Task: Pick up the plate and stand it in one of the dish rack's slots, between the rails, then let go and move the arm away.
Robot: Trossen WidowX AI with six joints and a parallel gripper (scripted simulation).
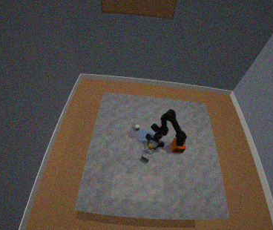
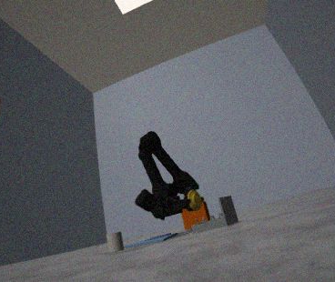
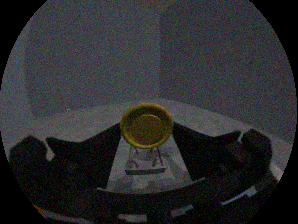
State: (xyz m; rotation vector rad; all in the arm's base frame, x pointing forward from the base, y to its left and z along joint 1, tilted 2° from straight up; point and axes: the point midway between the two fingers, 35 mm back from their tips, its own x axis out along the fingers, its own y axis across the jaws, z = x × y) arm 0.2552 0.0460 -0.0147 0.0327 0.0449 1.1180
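Right now my gripper tip is 10 mm short of the grey dish rack, 40 mm to the right of it and 70 mm above it. Round my gripper tip: blue utensil: 70 mm behind, 170 mm to the right, 90 mm below; then yellow plate: 10 mm to the right.
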